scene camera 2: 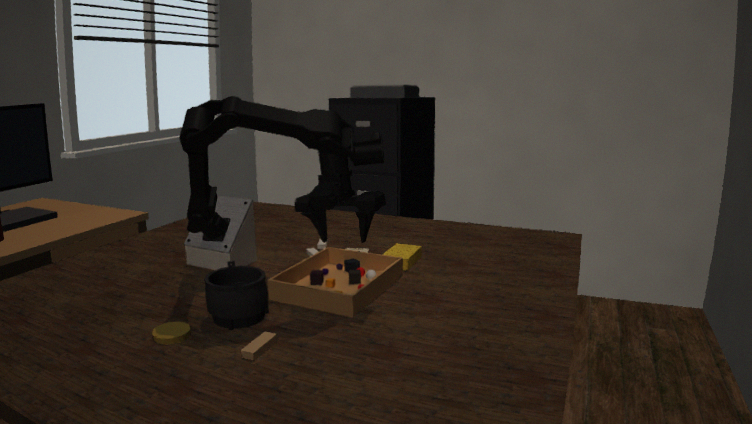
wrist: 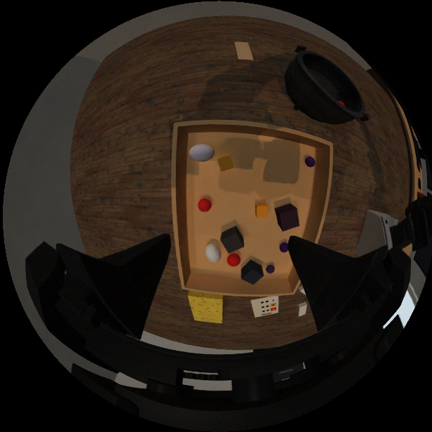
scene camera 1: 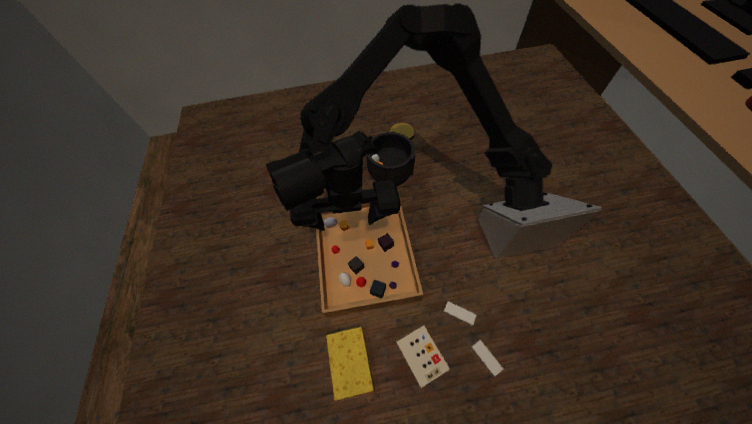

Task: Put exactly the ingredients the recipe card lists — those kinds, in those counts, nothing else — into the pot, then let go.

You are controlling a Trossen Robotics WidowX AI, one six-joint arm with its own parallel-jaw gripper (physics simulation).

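Places are measured from the arm's base along level axes (x back, y right, z up), in millimetres.
Where they show: gripper, fingertip midpoint: [scene camera 2: 343, 242] [scene camera 1: 346, 225]; arm's base, origin of the base link: [scene camera 2: 216, 229] [scene camera 1: 525, 204].
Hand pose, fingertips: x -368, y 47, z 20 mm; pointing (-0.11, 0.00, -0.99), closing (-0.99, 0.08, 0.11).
Observation:
Each offset is from my fingertips to the top centre of the thing.
My gripper [scene camera 1: 346, 224] [scene camera 2: 343, 240] [wrist: 231, 241] is open and empty, high above the wooden tray {dz -68, dx +24, dy -22 mm} [scene camera 1: 371, 303] [scene camera 2: 315, 302] [wrist: 175, 200]. The dark pot {dz -19, dx +146, dy +190 mm} [scene camera 1: 392, 172] [scene camera 2: 236, 297] [wrist: 298, 90] stands beside the tray. A white piece {dz -67, dx +110, dy +213 mm} [scene camera 1: 375, 157] and an orange piece {dz -76, dx +118, dy +193 mm} [scene camera 1: 379, 162] show inside it; a red ball [wrist: 341, 104] shows there in the wrist view. The tray holds a pale egg [wrist: 201, 152], a white egg [wrist: 213, 253], an orange cube [wrist: 261, 210], a shaded yellowish cube [wrist: 225, 163] and red balls [wrist: 204, 205] [wrist: 233, 260]. The recipe card {dz -112, dx +79, dy -254 mm} [scene camera 1: 421, 363] [wrist: 265, 306] has orange, red and small bluish icons with dots.
Dark cubes [wrist: 232, 239] [wrist: 287, 217] [wrist: 252, 272] and small purple balls [wrist: 310, 161] [wrist: 270, 269] are in the tray. A yellow sponge {dz -84, dx -57, dy -231 mm} [scene camera 1: 349, 363] and white strips {dz -102, dx +175, dy -202 mm} [scene camera 1: 459, 312] {dz -102, dx +192, dy -290 mm} [scene camera 1: 487, 358] lie near the card. A yellow disc {dz -101, dx +215, dy +311 mm} [scene camera 1: 402, 130] [scene camera 2: 171, 332] and wooden block {dz -98, dx +37, dy +287 mm} [scene camera 2: 258, 345] lie near the pot.

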